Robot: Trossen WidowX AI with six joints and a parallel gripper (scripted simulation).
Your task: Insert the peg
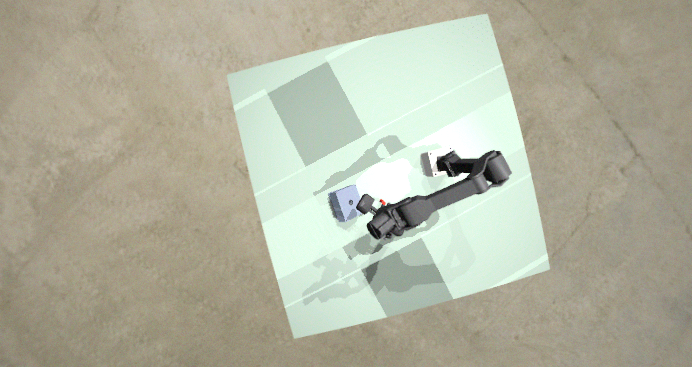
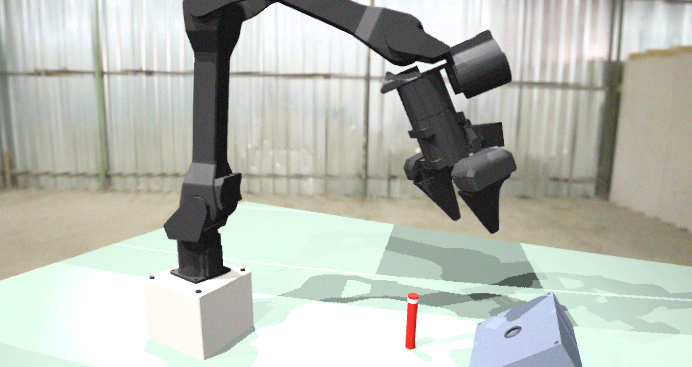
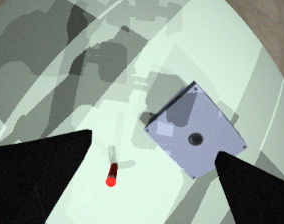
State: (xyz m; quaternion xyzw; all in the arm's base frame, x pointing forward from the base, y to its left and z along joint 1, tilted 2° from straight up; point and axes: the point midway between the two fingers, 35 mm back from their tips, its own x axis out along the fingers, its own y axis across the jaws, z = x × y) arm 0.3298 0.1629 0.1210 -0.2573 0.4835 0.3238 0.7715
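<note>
The red round peg is 7 cm behind my gripper tip, 3 cm to the right of it and 13 cm below it. Also, from my gripper tip: sloped panel 9 cm ahead, 5 cm to the right, 13 cm below.
</note>
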